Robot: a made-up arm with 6 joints.
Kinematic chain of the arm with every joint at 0, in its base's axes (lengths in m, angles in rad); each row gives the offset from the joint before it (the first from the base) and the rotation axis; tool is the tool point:
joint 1: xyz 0 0 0.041 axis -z
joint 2: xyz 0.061 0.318 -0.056 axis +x
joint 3: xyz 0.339 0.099 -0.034 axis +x
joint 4: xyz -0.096 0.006 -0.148 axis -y
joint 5: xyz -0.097 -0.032 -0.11 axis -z
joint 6: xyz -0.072 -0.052 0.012 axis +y
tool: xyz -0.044 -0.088 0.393
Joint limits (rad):
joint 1: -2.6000..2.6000
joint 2: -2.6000..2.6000
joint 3: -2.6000..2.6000
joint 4: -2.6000..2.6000
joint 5: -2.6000..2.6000
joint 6: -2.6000..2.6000
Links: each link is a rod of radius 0.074 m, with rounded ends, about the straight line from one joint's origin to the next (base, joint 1, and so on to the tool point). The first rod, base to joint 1, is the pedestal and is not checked.
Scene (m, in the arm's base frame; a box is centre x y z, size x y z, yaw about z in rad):
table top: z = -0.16
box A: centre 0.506 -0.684 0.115 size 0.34 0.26 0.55 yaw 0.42
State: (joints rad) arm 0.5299 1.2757 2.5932 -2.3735 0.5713 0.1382
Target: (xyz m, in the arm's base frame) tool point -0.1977 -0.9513 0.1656
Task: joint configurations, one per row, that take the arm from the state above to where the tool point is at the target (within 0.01 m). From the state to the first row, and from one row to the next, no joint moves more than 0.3 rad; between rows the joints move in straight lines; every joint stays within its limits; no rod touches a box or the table.
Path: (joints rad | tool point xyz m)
1: 0.8140 1.3671 2.5946 -2.2072 0.6982 0.4157 | 0.6734 -0.2149 0.3255
2: 1.0981 1.4586 2.5959 -2.0410 0.8252 0.6932 | 0.5858 -0.3261 0.3594
3: 1.3822 1.5500 2.5973 -1.8747 0.9521 0.9707 | 0.4918 -0.3954 0.3948
4: 1.6663 1.6415 2.5986 -1.7084 1.0790 1.2481 | 0.3981 -0.4233 0.4266
5: 1.9504 1.7329 2.6000 -1.5422 1.2060 1.5256 | 0.3121 -0.4092 0.4482
6: 2.1128 1.8692 2.6000 -1.4630 1.0545 1.2998 | 0.1115 -0.4704 0.4477
7: 2.2752 2.0055 2.6000 -1.3839 0.9031 1.0740 | -0.0694 -0.4927 0.4063
8: 2.4376 2.1418 2.6000 -1.3048 0.7516 0.8482 | -0.2108 -0.4912 0.3457
9: 2.6000 2.2781 2.6000 -1.2256 0.6002 0.6223 | -0.3078 -0.4790 0.2907
10: 2.5715 2.0009 2.5476 -1.5005 0.4494 0.3739 | -0.3050 -0.5953 0.2520
11: 2.5429 1.7237 2.4953 -1.7754 0.2986 0.1256 | -0.3039 -0.6834 0.2168
12: 2.5144 1.4466 2.4429 -2.0503 0.1478 -0.1228 | -0.2953 -0.7637 0.1980
13: 2.4858 1.1694 2.3906 -2.3251 -0.0029 -0.3712 | -0.2642 -0.8521 0.1892
14: 2.4573 0.8922 2.3382 -2.6000 -0.1537 -0.6196 | -0.1977 -0.9513 0.1656

